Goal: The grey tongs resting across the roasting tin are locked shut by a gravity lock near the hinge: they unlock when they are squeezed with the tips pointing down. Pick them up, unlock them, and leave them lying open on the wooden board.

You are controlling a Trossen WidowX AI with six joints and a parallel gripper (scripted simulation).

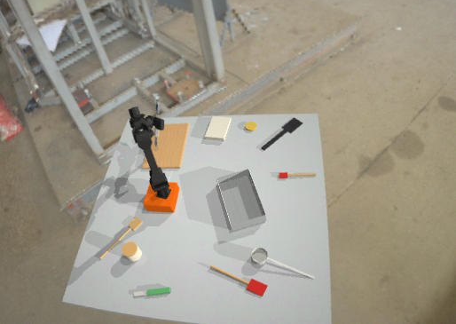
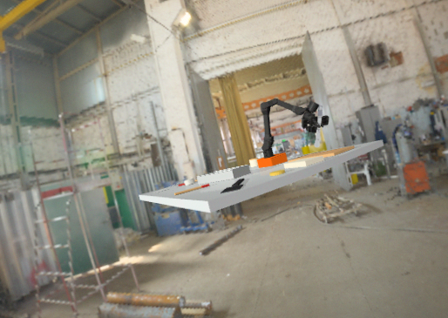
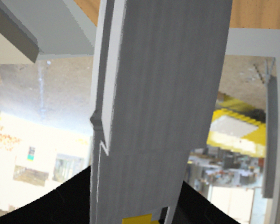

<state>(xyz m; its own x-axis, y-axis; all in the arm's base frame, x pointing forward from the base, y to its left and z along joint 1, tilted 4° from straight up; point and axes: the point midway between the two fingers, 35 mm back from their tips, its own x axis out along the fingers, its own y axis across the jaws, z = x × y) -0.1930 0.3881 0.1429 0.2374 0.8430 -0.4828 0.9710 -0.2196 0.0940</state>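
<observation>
My gripper tip is now 30 mm to the left of the yellow lock piece, 20 mm below it and 10 mm past it. Also, from my gripper tip: wooden board 170 mm below, 60 mm to the right, 10 mm ahead; cream block 300 mm ahead, 160 mm below, 130 mm to the left; grey roasting tin 580 mm ahead, 340 mm to the right, 150 mm below.
</observation>
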